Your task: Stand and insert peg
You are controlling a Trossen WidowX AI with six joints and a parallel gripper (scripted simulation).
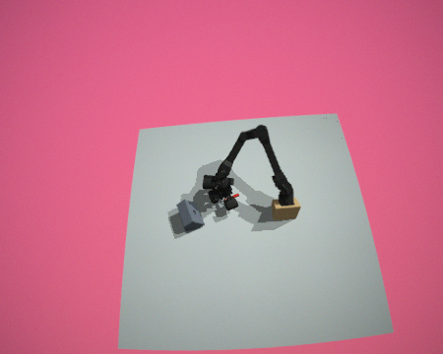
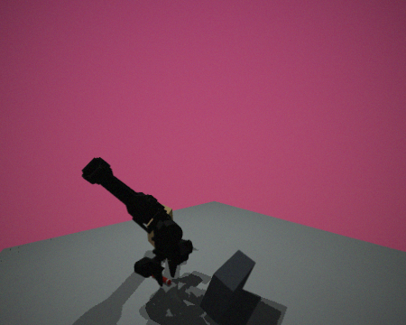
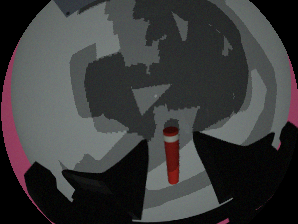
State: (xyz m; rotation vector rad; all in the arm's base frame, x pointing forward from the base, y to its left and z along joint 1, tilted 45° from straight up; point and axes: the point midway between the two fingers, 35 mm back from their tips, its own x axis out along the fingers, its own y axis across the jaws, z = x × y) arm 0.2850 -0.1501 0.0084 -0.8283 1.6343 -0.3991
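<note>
Now: gripper tip 1 cm past the red peg. From my gripper tip the other things lie so: grey sloped panel (19 cm ahead, 9 cm to the left, 5 cm above).
</note>
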